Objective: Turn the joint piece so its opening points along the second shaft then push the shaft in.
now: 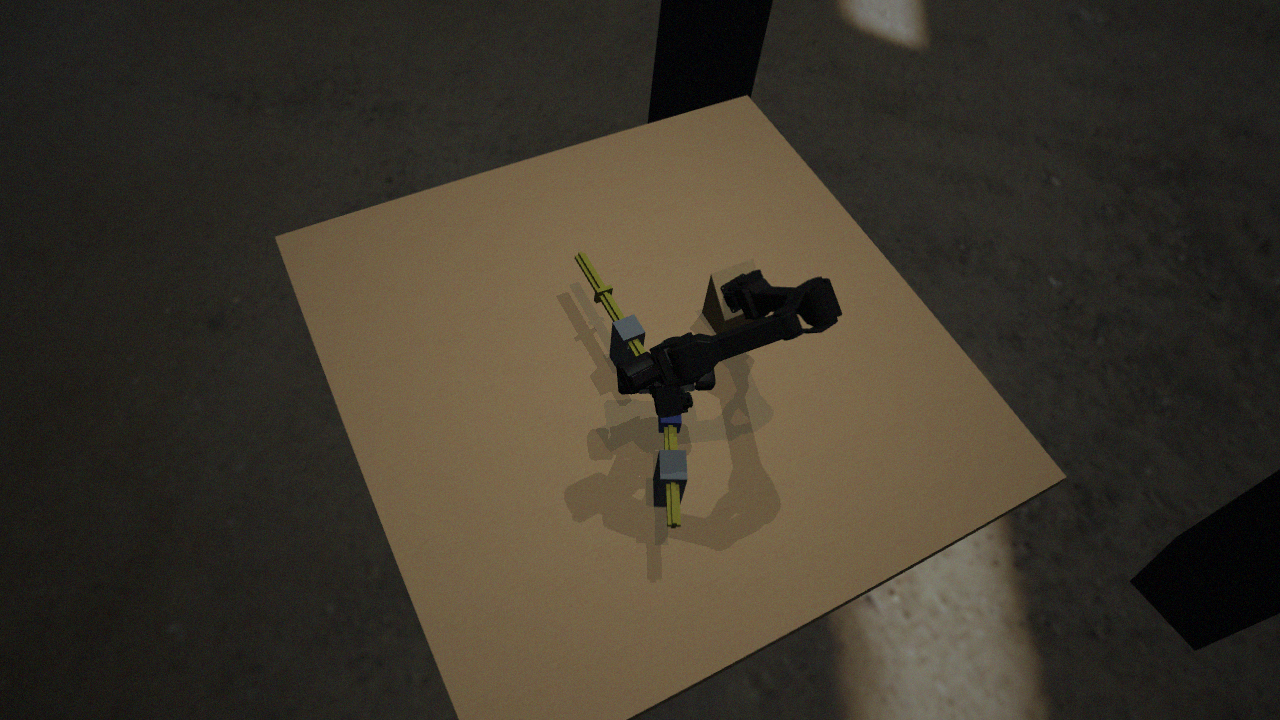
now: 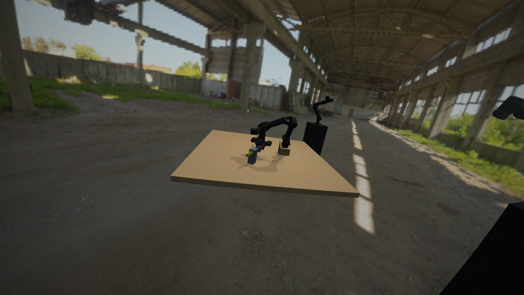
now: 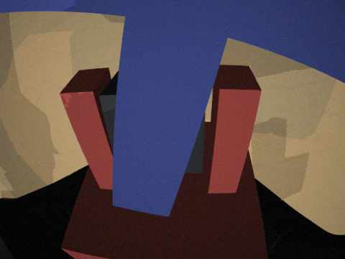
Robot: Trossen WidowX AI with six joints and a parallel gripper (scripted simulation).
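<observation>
Right now the red joint piece is 1 cm ahead of my gripper tip, 2 cm to the left of it and 4 cm above it.
</observation>
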